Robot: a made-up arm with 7 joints.
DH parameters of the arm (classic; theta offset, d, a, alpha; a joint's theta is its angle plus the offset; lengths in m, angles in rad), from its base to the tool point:
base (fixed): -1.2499 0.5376 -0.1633 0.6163
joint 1: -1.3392 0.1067 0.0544 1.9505
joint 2: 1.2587 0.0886 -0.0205 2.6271
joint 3: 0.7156 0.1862 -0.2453 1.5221
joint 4: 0 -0.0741 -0.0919 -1.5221
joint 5: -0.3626 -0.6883 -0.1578 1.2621
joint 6: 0 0.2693 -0.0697 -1.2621
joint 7: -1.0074 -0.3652 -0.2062 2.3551
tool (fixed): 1.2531 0.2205 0 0
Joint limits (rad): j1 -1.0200..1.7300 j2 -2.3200..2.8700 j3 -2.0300..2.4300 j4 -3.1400..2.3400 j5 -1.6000..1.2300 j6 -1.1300..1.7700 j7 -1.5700..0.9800
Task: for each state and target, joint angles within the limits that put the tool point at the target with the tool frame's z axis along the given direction. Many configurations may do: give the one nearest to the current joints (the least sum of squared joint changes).
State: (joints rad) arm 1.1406 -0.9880 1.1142 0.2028 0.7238 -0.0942 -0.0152
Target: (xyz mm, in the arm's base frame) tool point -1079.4 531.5 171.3 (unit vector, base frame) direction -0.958 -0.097 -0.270
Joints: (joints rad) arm 0.9590 -0.2916 0.7667 0.5429 0.4458 0.1714 0.3468
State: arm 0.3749 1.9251 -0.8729 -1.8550 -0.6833 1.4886 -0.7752
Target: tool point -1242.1 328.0 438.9 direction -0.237 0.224 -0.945
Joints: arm -0.0539 2.5488 -0.9838 -1.2816 0.2922 1.7700 0.0672
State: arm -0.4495 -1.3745 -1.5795 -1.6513 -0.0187 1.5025 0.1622
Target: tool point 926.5 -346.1 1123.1 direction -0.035 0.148 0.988
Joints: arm -0.8194 -1.5518 -1.2339 -1.8562 -0.0914 1.5147 0.7727
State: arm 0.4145 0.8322 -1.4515 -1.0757 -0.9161 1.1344 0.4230
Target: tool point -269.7 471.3 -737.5 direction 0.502 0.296 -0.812
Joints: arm 0.2205 0.4595 -1.6027 -0.6206 -0.5698 0.9603 0.2437
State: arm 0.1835 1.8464 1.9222 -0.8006 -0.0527 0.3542 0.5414
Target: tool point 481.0 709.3 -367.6 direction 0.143 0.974 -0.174
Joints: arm 0.1144 2.5111 1.7838 -0.1629 -0.1098 0.5873 0.9065
